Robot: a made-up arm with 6 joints.
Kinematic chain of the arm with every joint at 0, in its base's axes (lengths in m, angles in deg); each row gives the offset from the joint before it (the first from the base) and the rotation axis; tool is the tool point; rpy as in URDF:
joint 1: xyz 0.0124 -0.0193 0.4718 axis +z
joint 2: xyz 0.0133 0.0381 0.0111 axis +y
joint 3: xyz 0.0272 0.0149 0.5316 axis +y
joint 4: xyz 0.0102 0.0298 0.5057 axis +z
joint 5: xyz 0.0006 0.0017 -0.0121 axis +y
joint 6: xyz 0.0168 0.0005 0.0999 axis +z
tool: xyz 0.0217 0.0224 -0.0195 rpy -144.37 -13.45 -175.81
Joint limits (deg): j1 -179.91..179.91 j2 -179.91..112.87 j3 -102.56..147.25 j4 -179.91..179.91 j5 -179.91..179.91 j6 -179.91..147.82
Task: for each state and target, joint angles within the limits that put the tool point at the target. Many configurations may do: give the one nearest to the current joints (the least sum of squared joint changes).
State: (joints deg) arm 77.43 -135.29 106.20 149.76 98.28 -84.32
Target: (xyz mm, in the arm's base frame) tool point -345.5 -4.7 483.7
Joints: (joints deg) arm 21.46 -148.14 147.25 137.87 101.25 -87.37
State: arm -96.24 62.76 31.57 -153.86 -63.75 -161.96
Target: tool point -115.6 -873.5 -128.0
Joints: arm -107.41 106.94 29.12 -154.31 -53.73 -158.18
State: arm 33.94 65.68 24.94 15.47 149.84 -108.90
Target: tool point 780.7 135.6 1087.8
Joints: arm 6.04 45.55 -0.20 15.96 114.38 -124.03
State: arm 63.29 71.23 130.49 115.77 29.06 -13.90
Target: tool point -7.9 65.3 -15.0
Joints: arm 41.32 105.58 132.17 138.18 -10.67 6.04
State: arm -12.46 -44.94 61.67 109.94 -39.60 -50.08
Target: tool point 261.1 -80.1 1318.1
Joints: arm -27.50 -28.41 79.22 110.11 -45.64 -50.46
